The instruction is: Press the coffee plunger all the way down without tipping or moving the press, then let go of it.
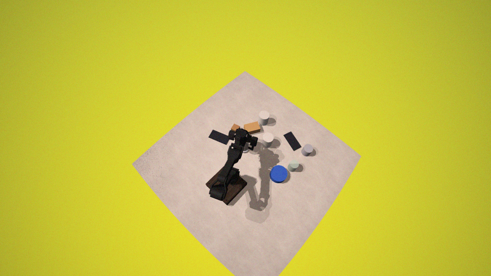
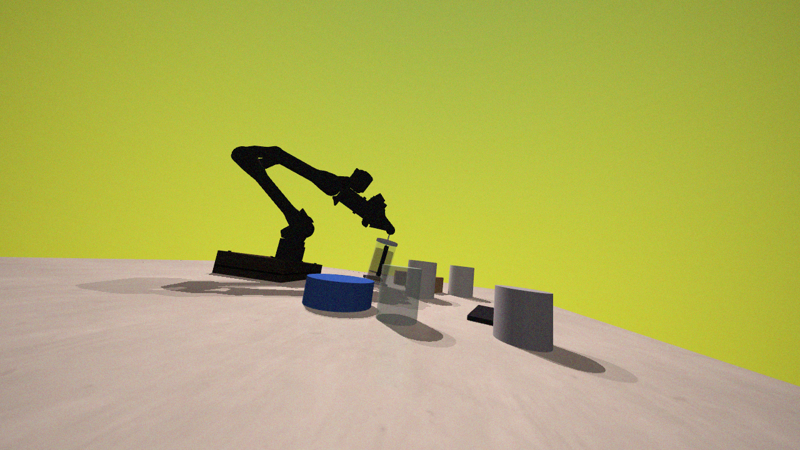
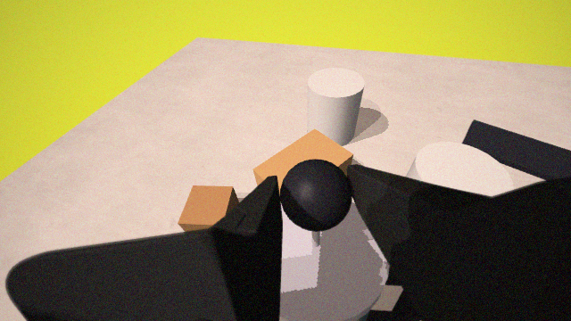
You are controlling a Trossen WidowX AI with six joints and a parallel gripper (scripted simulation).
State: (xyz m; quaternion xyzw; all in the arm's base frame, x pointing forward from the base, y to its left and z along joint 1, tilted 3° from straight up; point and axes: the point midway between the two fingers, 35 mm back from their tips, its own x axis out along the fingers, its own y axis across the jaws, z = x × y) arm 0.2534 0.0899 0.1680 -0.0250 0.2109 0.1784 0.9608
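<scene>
Right now the coffee press is 20 mm behind my gripper tip, 20 mm to the right of it and 90 mm below it. Round my gripper tip: blue disc (50 mm behind, 340 mm to the right, 170 mm below).
</scene>
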